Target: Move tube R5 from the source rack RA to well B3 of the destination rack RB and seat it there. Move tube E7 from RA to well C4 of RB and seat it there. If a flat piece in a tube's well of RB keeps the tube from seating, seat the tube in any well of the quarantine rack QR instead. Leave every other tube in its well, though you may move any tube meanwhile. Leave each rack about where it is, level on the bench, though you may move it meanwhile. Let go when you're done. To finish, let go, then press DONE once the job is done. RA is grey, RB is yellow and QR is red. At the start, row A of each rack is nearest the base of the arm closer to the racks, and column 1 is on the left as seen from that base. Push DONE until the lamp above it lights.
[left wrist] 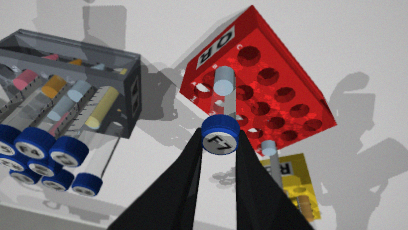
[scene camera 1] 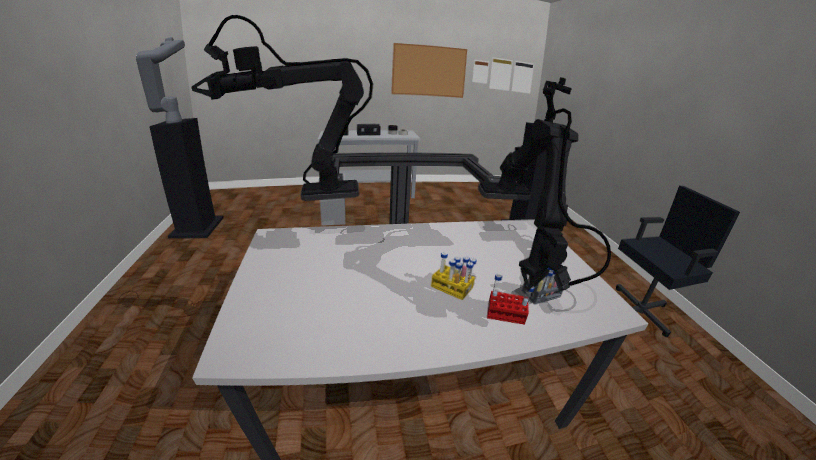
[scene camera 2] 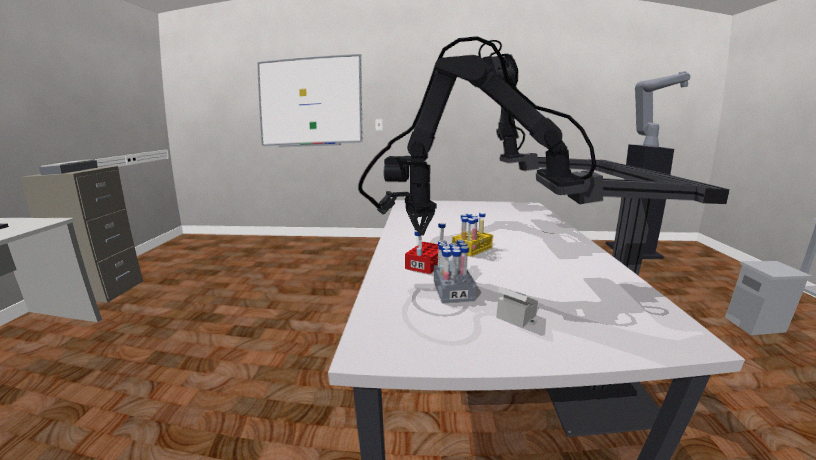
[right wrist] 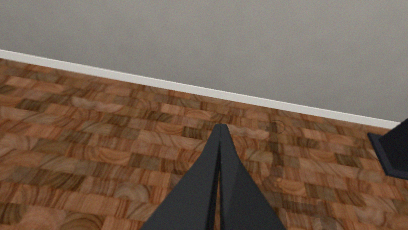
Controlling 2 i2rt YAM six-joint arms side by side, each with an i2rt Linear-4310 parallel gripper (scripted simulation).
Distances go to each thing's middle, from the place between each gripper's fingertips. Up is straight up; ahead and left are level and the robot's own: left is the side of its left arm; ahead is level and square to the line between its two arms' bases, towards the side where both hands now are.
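Scene:
Yellow rack RB (left wrist: 296, 180): 20 cm right of my left hand, 18 cm behind, 10 cm below. Grey rack RA (scene camera 2: 451, 292): 13 cm left of my left hand, 10 cm behind, 10 cm below. Grey button box (scene camera 2: 511, 309): 26 cm left of my left hand, 25 cm behind, 8 cm below. Left gripper (scene camera 2: 420, 234): 5 cm left of red rack QR (scene camera 1: 520, 316), 2 cm past it, 10 cm above.
Grey rack RA: 117 cm left of my right hand, 19 cm ahead, 66 cm below. Grey button box: 130 cm left of my right hand, 4 cm ahead, 64 cm below. Red rack QR: 99 cm left of my right hand, 27 cm ahead, 66 cm below. Right gripper (scene camera 1: 192, 88): 84 cm right of yellow rack RB, 11 cm short of it, 66 cm above. By their middles, of the things named here, grey button box farthest from my right gripper.

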